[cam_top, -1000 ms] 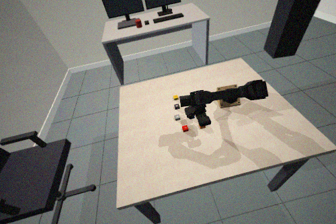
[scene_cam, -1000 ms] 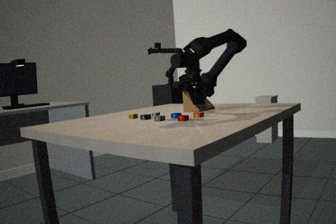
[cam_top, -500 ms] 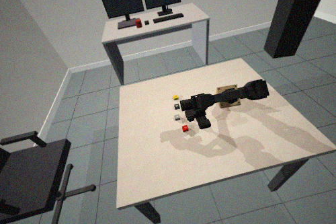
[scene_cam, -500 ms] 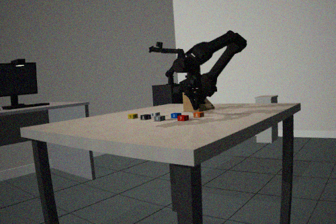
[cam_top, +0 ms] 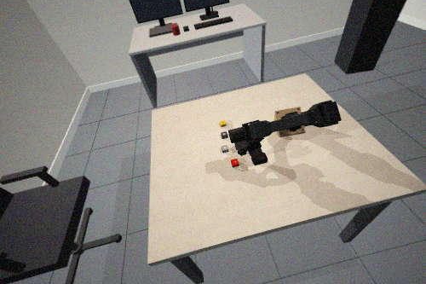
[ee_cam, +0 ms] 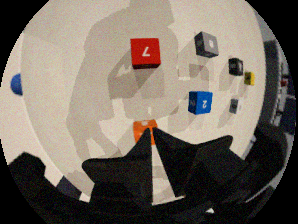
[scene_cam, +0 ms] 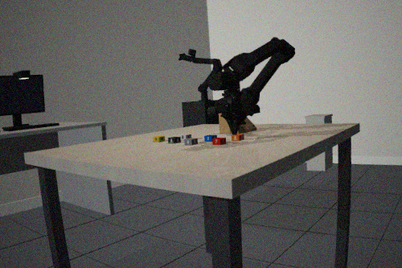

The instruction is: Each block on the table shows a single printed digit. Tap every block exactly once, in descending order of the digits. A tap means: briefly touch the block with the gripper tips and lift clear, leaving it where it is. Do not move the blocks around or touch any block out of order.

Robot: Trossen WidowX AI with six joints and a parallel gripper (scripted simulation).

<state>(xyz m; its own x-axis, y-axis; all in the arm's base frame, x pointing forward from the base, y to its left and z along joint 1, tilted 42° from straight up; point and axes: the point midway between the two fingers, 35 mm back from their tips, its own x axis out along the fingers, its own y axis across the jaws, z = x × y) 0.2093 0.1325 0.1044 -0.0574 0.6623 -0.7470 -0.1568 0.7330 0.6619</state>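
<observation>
Now: the orange block 10 mm behind my gripper tip, 10 mm to the left of it and 10 mm below it. The rest, counted from my gripper tip: grey block 140 mm ahead, 80 mm to the right, 10 mm below; then blue block 40 mm ahead, 80 mm to the right, 10 mm below; then red block 90 mm ahead, 10 mm to the left, 10 mm below.
</observation>
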